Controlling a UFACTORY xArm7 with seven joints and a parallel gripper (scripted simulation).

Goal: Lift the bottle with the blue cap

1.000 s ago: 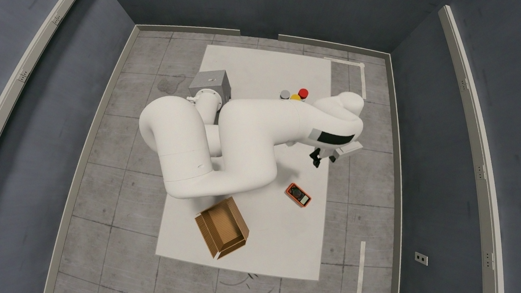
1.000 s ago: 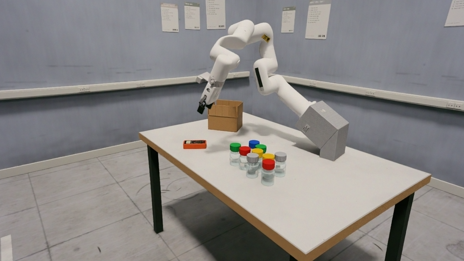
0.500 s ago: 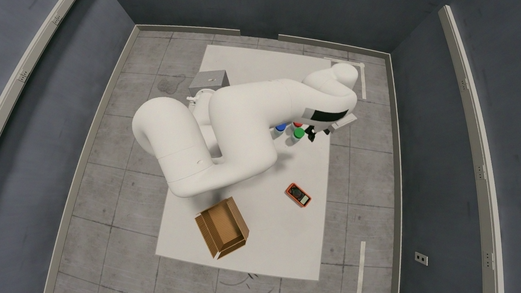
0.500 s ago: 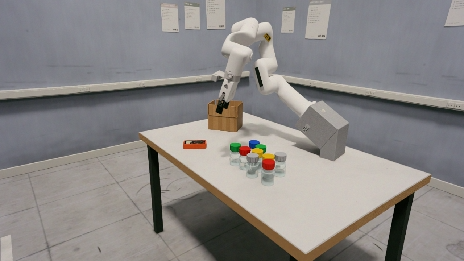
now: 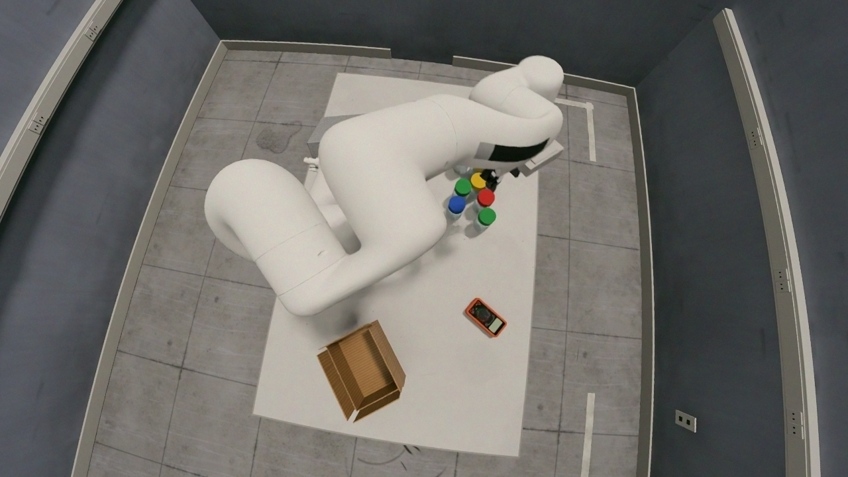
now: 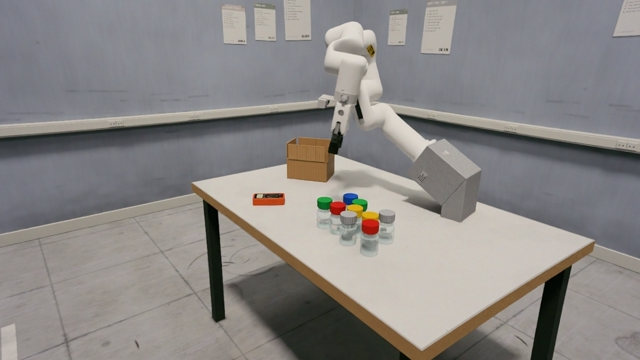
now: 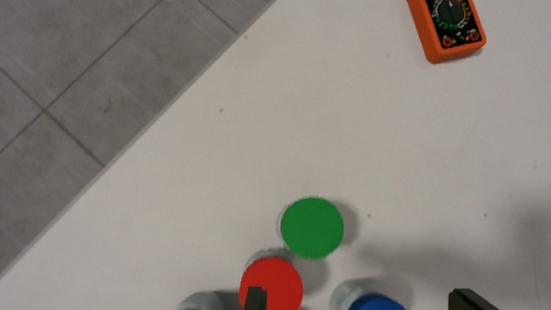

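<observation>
My gripper is now 260 mm above the blue-capped bottle and 80 mm past it. The rest, counted from my hand: orange multimeter 360 mm to the right, 290 mm below, 30 mm ahead.
</observation>
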